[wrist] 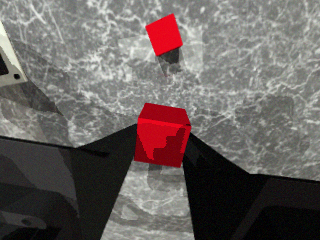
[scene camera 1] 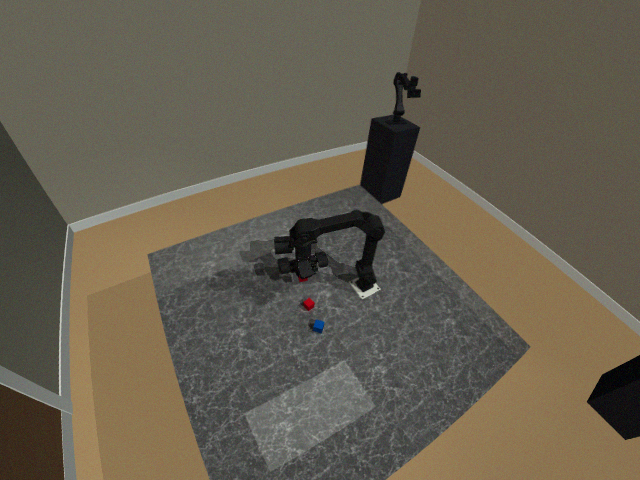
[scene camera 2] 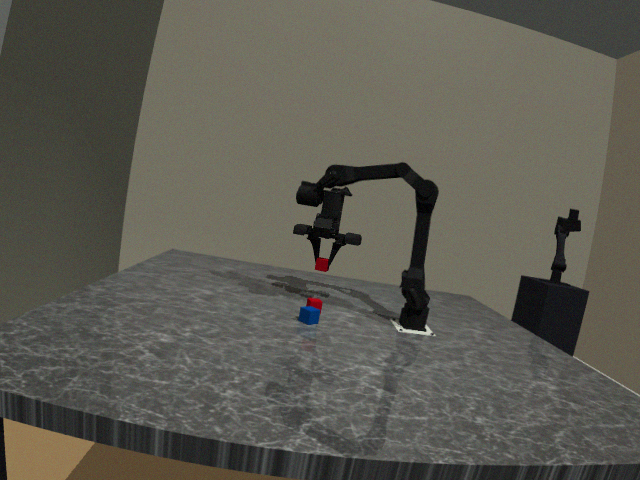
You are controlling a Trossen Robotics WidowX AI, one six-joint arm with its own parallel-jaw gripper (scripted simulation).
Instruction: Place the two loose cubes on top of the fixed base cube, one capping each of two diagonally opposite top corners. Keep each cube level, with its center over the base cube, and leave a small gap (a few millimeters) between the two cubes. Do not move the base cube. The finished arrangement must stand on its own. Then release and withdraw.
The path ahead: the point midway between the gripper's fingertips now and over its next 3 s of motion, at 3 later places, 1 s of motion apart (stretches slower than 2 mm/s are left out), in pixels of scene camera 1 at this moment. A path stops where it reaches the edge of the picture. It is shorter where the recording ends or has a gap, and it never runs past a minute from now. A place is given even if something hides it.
My gripper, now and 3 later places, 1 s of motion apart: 302,275; 304,297; 314,318; 314,323
